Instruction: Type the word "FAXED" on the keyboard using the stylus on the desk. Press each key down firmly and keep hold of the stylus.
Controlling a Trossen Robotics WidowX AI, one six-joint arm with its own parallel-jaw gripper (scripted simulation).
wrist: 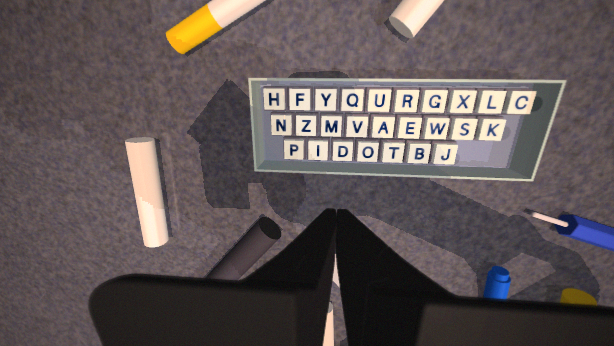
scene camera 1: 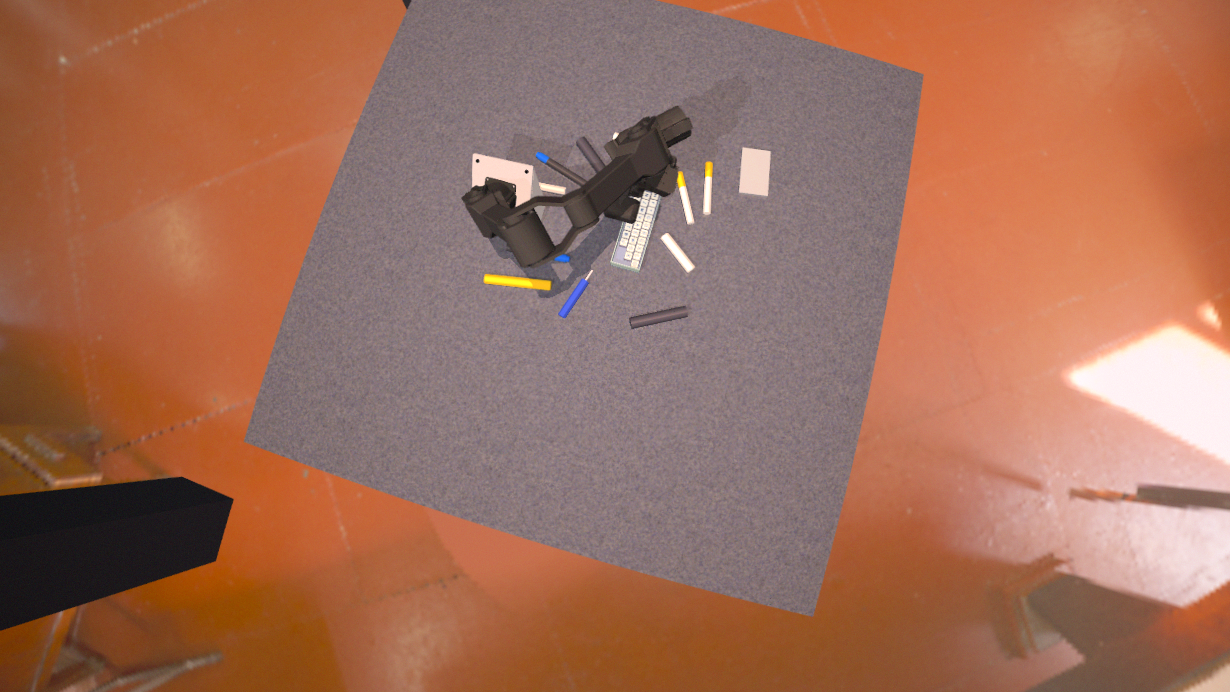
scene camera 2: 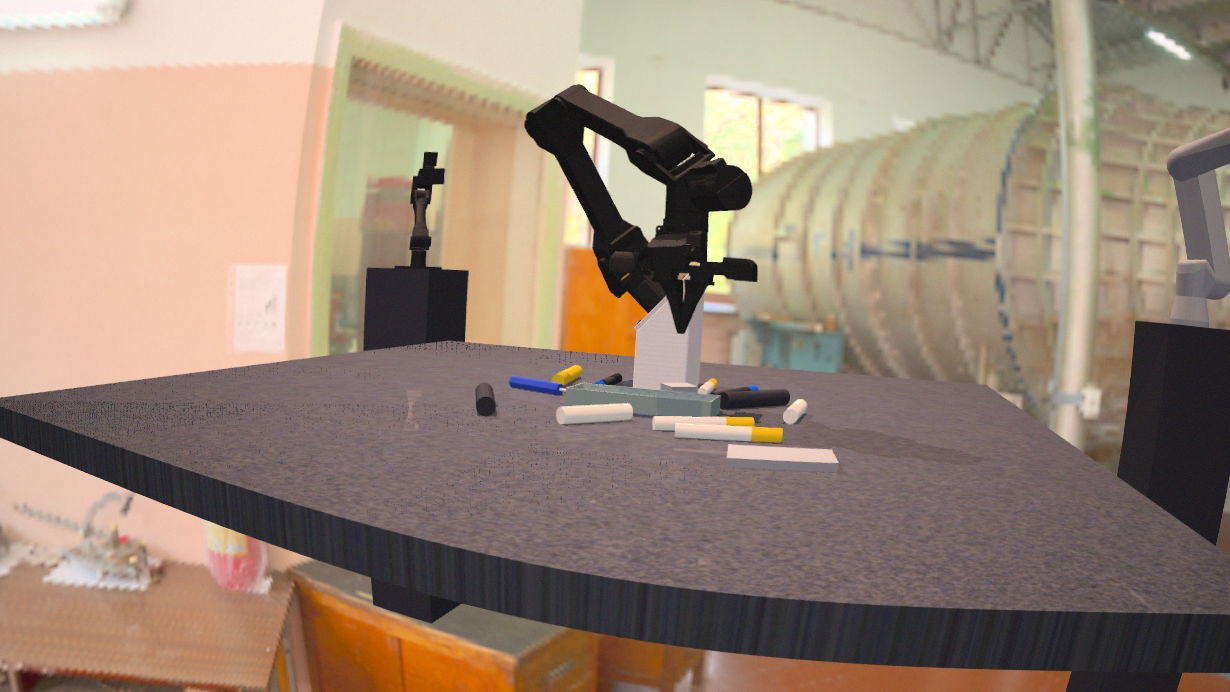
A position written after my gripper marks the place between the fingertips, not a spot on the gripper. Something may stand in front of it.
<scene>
My gripper (scene camera 2: 680,333) is shut and holds nothing. Also in view: a dark cylinder (scene camera 2: 739,399), a yellow-capped marker (scene camera 2: 659,422) and a yellow-capped marker (scene camera 2: 682,430).
My gripper is seen too in the wrist view (wrist: 335,218) and in scene camera 1 (scene camera 1: 632,191).
</scene>
